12 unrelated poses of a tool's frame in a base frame.
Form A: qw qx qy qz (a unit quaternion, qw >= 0); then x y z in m.
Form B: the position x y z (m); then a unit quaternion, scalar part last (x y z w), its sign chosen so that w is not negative. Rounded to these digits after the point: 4 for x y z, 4 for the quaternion.
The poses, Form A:
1: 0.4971, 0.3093, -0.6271, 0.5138, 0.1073, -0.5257, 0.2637
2: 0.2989, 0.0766, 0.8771, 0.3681, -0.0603, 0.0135, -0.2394
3: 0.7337, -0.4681, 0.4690, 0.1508, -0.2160, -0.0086, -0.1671
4: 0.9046, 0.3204, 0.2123, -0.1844, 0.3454, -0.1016, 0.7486
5: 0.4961, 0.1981, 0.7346, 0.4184, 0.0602, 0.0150, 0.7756
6: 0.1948, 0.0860, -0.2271, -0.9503, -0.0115, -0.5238, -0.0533
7: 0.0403, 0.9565, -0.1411, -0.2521, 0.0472, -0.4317, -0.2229
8: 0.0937, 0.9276, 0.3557, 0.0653, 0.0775, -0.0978, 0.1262
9: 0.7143, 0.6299, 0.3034, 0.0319, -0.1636, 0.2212, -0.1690
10: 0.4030, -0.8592, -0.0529, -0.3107, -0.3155, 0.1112, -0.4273
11: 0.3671, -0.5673, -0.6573, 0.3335, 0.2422, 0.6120, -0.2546
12: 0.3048, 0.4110, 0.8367, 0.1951, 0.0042, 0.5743, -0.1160
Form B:
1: 0.1073, -0.5257, 0.2637, 0.3093, -0.6271, 0.5138, 0.4971
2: -0.0603, 0.0135, -0.2394, 0.0766, 0.8771, 0.3681, 0.2989
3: -0.2160, -0.0086, -0.1671, -0.4681, 0.4690, 0.1508, 0.7337
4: 0.3454, -0.1016, 0.7486, 0.3204, 0.2123, -0.1844, 0.9046
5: 0.0602, 0.0150, 0.7756, 0.1981, 0.7346, 0.4184, 0.4961
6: -0.0115, -0.5238, -0.0533, 0.0860, -0.2271, -0.9503, 0.1948
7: 0.0472, -0.4317, -0.2229, 0.9565, -0.1411, -0.2521, 0.0403
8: 0.0775, -0.0978, 0.1262, 0.9276, 0.3557, 0.0653, 0.0937
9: -0.1636, 0.2212, -0.1690, 0.6299, 0.3034, 0.0319, 0.7143
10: -0.3155, 0.1112, -0.4273, -0.8592, -0.0529, -0.3107, 0.4030
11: 0.2422, 0.6120, -0.2546, -0.5673, -0.6573, 0.3335, 0.3671
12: 0.0042, 0.5743, -0.1160, 0.4110, 0.8367, 0.1951, 0.3048
